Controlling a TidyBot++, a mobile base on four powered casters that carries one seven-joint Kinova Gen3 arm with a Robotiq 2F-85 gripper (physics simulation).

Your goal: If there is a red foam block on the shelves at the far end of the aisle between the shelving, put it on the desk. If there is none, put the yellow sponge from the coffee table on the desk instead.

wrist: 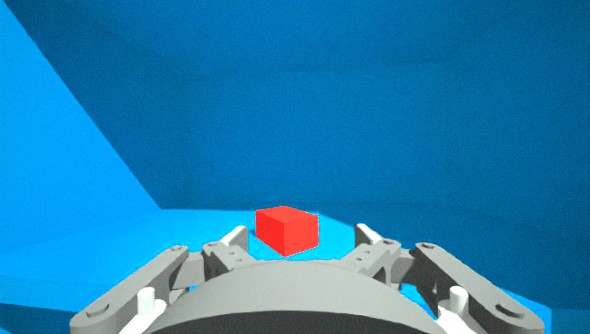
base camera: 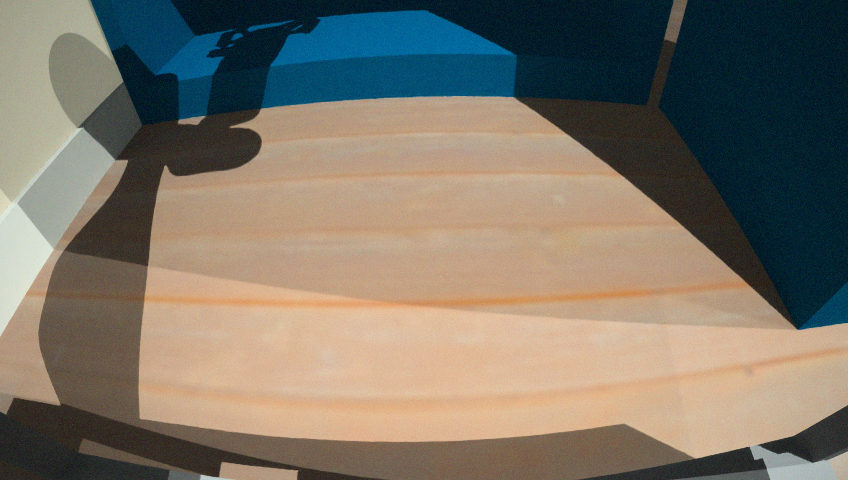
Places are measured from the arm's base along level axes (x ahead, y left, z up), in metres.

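Pixels of known places: gripper, fingertip midpoint: [wrist: 300, 237].
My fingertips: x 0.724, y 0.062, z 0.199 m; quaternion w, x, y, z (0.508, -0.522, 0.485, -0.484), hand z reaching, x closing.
Behind a point stands the place of what it marks.
A red foam block [wrist: 286, 231] @[y 0.088, x 0.819, z 0.170 m] sits on a blue shelf board [wrist: 125, 232] @[y 0.401, x 0.888, z 0.137 m] in the wrist view, turned so that one upright edge faces the camera. My gripper [wrist: 300, 237] @[y 0.062, x 0.724, z 0.199 m] is open and empty. In the wrist view the block shows beyond the fingertips, between their lines and a little left of the middle. The block does not show in the base camera view. The yellow sponge, coffee table and desk do not show in either view.
Blue walls enclose the shelf compartment at the left, back and right. In the base camera view, a low blue shelf [base camera: 380, 74] @[y 0.069, x 0.741, z -0.353 m] stands at the back, a dark blue panel [base camera: 767, 148] @[y -0.408, x 0.466, z -0.287 m] at the right, and a cream wall [base camera: 35, 89] @[y 0.544, x 0.571, z -0.217 m] at the left. The arm's shadow falls on the wooden floor [base camera: 386, 237] @[y 0.046, x 0.437, z -0.397 m].
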